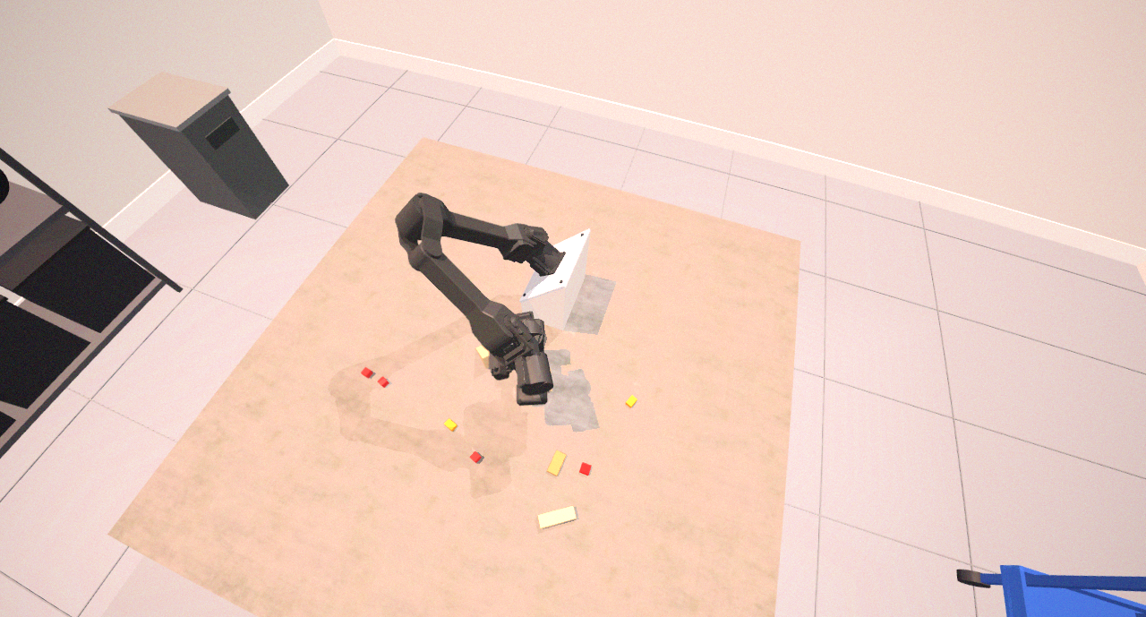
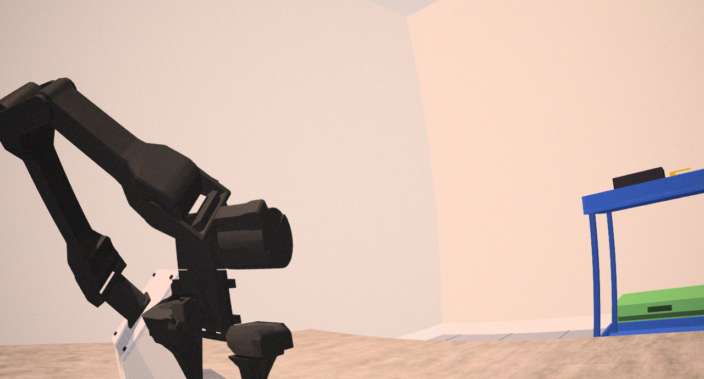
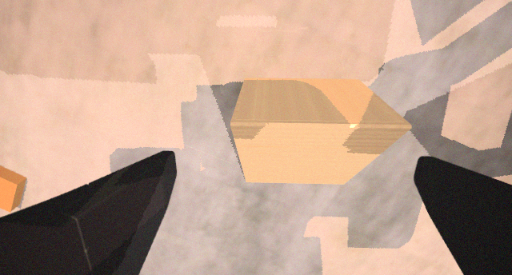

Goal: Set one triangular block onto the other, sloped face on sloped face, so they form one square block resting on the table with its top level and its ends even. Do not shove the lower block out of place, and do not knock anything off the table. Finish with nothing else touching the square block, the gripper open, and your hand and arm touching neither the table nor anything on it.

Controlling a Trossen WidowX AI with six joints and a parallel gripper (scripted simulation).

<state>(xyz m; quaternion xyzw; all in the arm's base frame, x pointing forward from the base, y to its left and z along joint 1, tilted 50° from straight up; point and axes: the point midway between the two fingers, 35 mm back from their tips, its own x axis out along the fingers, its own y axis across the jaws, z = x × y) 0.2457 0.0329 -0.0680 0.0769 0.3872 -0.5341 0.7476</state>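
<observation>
My gripper tip is now 4 cm above the wooden triangular block and 1 cm to the left of it. From my gripper tip the other things lie so: long block 23 cm ahead, 18 cm to the left, 5 cm below.
</observation>
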